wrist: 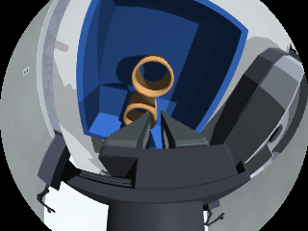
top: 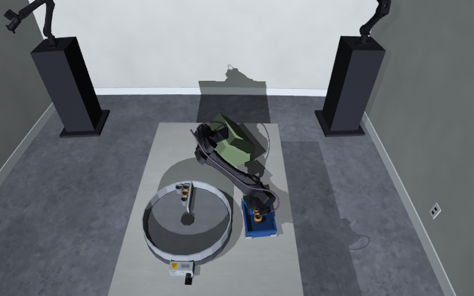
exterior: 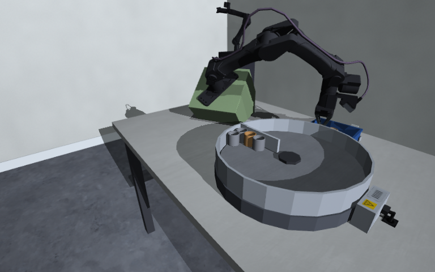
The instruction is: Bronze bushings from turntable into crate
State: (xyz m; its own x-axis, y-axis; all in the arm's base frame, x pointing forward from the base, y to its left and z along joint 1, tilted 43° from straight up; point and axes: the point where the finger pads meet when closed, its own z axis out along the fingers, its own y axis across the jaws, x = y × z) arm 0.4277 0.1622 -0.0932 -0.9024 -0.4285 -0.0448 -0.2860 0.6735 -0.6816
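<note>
The blue crate is 4 cm ahead of my hand, 2 cm to the left of it and 2 cm below it. Also, from my hand: turntable: 33 cm to the right, 5 cm ahead, 1 cm above.
</note>
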